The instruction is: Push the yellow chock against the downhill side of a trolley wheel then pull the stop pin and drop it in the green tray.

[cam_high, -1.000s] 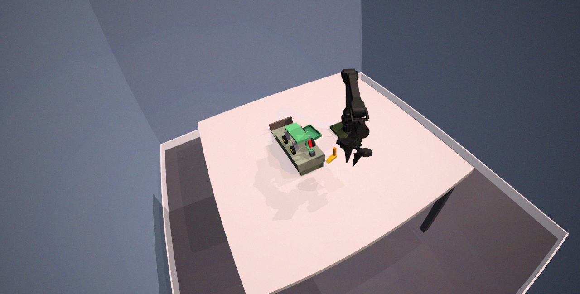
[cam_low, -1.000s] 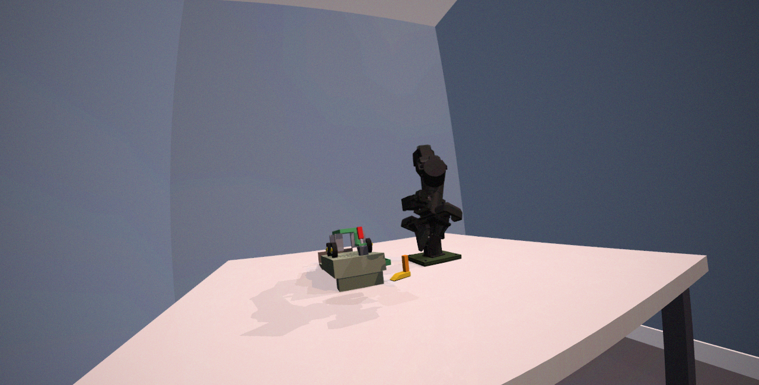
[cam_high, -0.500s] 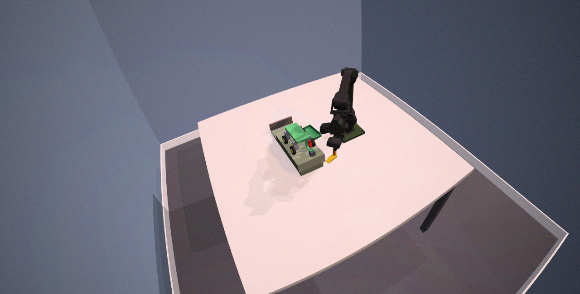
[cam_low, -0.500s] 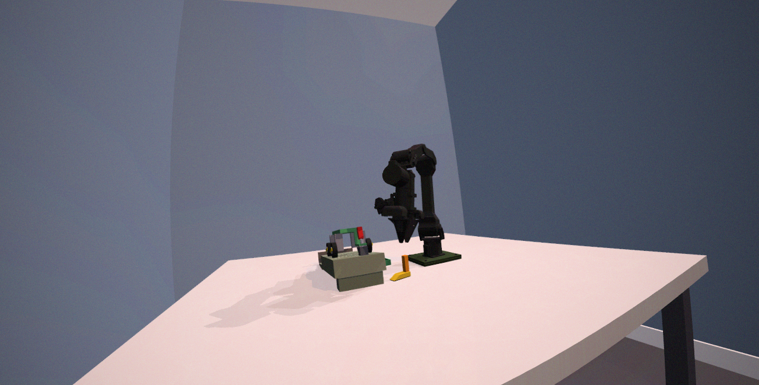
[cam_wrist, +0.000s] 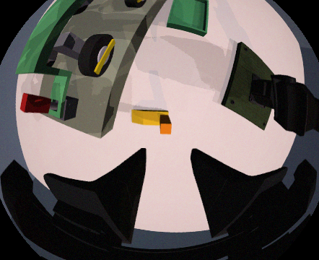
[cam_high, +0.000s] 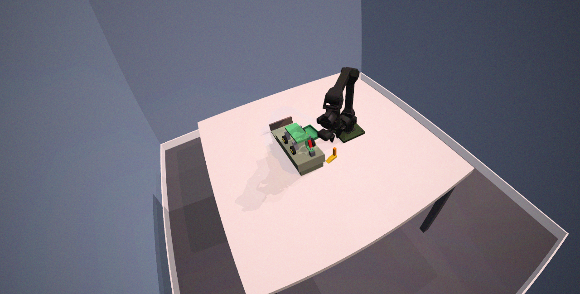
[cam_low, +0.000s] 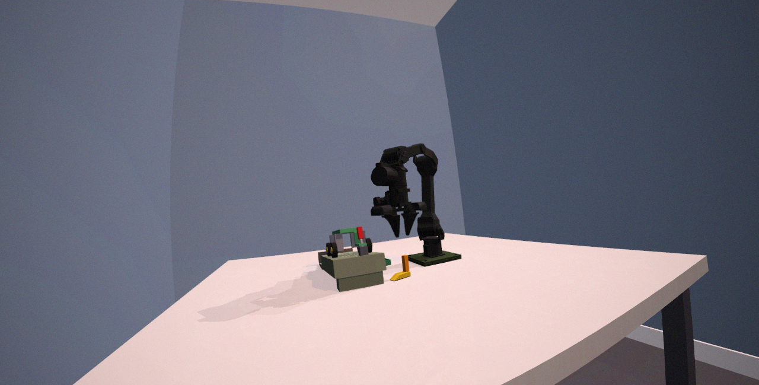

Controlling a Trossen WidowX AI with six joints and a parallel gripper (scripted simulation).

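Now: gripper tip 20 mm short of the yellow chock and 100 mm above it. Round my gripper tip: ramp: 130 mm ahead, 150 mm to the right, 80 mm below; red-headed stop pin: 130 mm ahead, 30 mm to the right, 10 mm above; green trolley: 130 mm ahead, 140 mm to the right, 10 mm below.
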